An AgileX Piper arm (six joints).
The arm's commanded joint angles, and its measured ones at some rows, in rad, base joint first. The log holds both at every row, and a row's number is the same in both.
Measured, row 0:
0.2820, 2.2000, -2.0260, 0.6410, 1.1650, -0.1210
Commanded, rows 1 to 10:
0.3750, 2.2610, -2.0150, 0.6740, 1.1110, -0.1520
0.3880, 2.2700, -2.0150, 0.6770, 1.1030, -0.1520
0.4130, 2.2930, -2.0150, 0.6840, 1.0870, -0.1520
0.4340, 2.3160, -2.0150, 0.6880, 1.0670, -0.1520
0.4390, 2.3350, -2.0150, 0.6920, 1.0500, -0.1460
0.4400, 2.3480, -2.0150, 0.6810, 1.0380, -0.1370
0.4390, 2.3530, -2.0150, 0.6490, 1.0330, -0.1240
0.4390, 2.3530, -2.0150, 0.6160, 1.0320, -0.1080
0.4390, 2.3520, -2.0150, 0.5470, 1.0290, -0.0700
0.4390, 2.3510, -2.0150, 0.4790, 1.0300, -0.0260
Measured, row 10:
0.4420, 2.3500, -2.0180, 0.5700, 1.0360, -0.0810
